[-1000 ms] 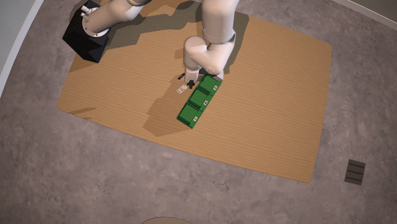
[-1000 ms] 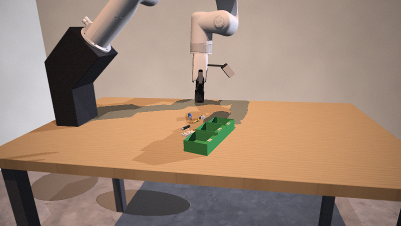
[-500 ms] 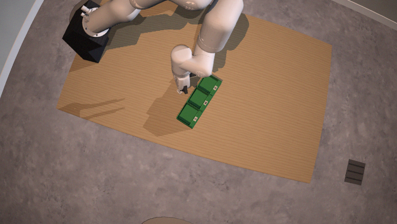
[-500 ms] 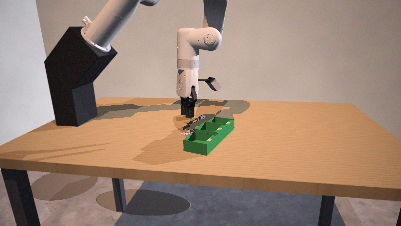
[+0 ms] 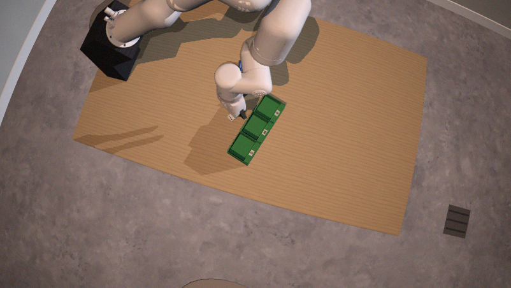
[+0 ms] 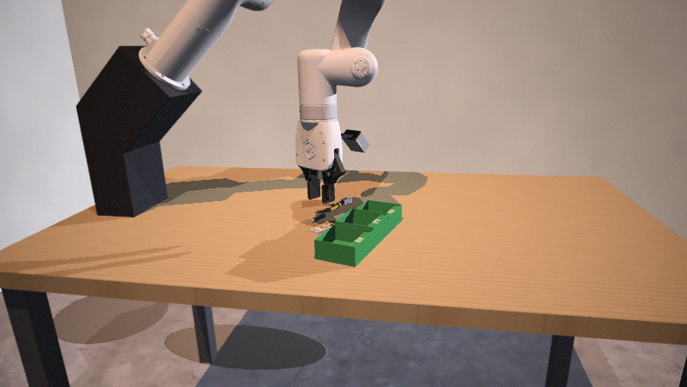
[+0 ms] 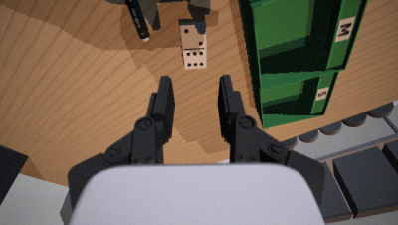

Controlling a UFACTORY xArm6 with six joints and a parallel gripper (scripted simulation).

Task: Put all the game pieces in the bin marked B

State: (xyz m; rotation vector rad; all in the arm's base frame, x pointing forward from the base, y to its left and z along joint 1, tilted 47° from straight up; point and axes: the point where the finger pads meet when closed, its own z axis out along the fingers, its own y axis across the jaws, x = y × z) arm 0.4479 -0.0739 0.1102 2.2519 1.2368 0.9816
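My gripper is now 8 cm above the white domino. Round my hand: black cylinder: 3 cm behind, 6 cm to the left, 8 cm below; then green three-compartment bin: 9 cm ahead, 2 cm to the right, 7 cm below; then brass bolt: 1 cm behind, 14 cm to the left, 8 cm below.
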